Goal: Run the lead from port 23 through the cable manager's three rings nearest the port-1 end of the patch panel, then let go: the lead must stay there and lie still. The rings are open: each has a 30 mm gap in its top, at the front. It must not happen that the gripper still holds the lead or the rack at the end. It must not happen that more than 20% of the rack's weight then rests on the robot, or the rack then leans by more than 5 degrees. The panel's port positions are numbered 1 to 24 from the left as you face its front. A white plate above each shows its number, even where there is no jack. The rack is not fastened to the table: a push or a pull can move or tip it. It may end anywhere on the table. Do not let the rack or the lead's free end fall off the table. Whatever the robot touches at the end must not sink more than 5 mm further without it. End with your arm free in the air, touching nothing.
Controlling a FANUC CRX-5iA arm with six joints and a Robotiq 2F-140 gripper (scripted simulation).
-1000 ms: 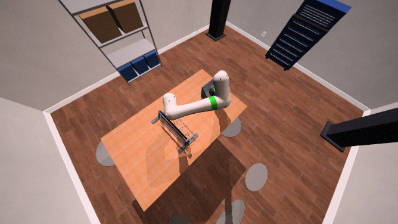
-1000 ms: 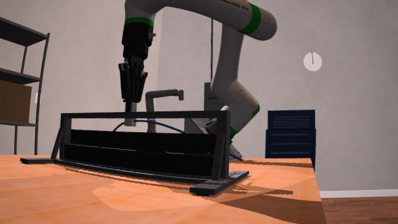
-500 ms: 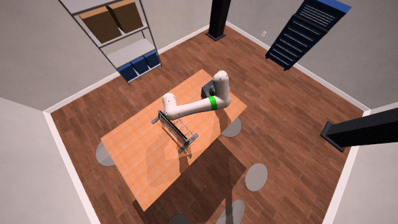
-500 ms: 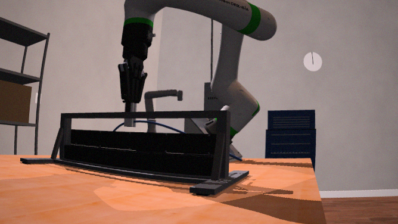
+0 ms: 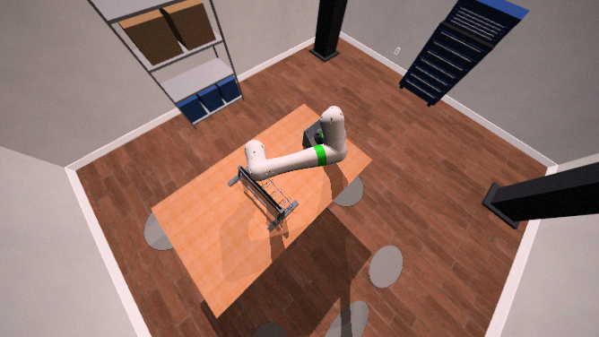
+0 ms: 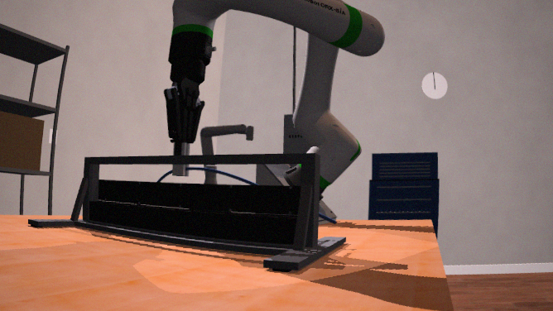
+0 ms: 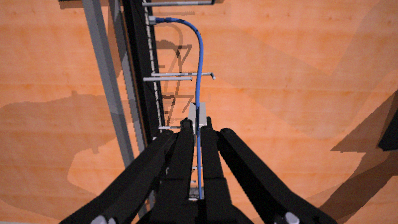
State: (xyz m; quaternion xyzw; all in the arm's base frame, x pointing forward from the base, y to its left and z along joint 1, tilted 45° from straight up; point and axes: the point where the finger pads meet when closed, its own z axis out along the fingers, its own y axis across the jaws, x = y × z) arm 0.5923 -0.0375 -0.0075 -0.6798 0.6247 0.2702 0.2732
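Now: the patch panel 90 mm ahead of my hand, 60 mm to the left of it and 80 mm below it.
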